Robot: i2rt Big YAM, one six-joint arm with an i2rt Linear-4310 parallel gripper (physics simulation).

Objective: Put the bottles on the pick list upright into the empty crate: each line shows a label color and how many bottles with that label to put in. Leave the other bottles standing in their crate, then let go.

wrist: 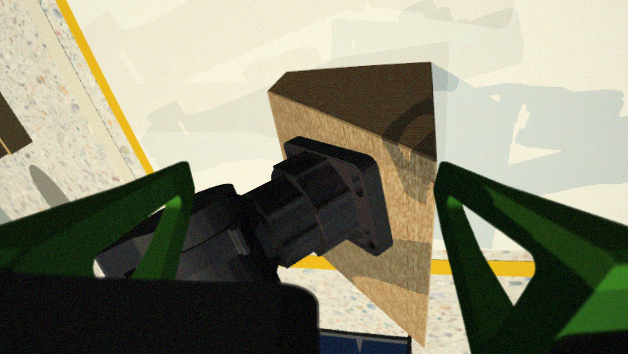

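Seen in the pictures: gripper, between the fingertips: (314, 175); arm's base, origin of its link: (340, 187).
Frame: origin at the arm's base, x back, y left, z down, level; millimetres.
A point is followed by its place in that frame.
My gripper (314, 175) @(x -106, y -47, z -141 mm) is open, its two green fingers wide apart at the left and right of the wrist view, with nothing between them. It hangs above the arm's own base and a wooden block. The bottles, the pick list and both crates do not show in this view.
A wooden block (407, 215) @(x -6, y -64, z -51 mm) with a dark side stands below the fingers, with the black arm base (310, 200) @(x -29, y 4, z -55 mm) mounted on it. Yellow lines (107, 87) @(x -124, y 352, z 129 mm) edge the pale surface (240, 45) @(x -123, y 118, z 129 mm). Speckled floor lies beyond. A dark brown object (11, 131) shows at the left edge.
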